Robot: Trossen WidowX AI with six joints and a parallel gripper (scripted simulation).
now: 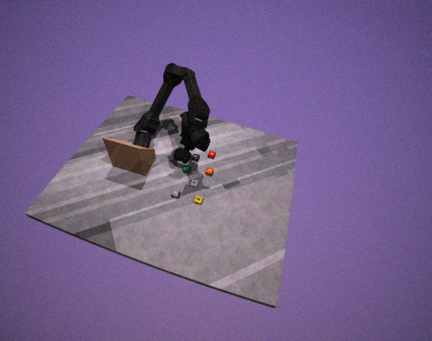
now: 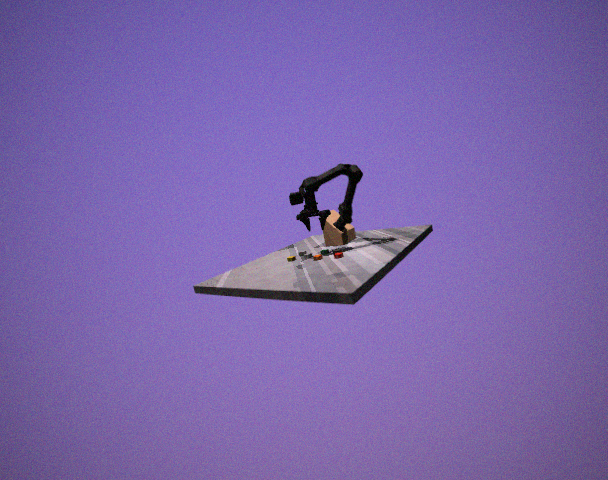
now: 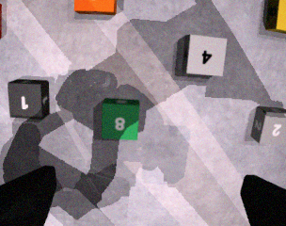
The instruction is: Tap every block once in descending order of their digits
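The yellow block is 80 mm ahead of my gripper tip, 130 mm to the right of it and 120 mm below it. Round my gripper tip: orange block 100 mm ahead, 40 mm to the left, 120 mm below; white block 40 mm ahead, 50 mm to the right, 120 mm below; green block 10 mm behind, 20 mm to the left, 120 mm below.
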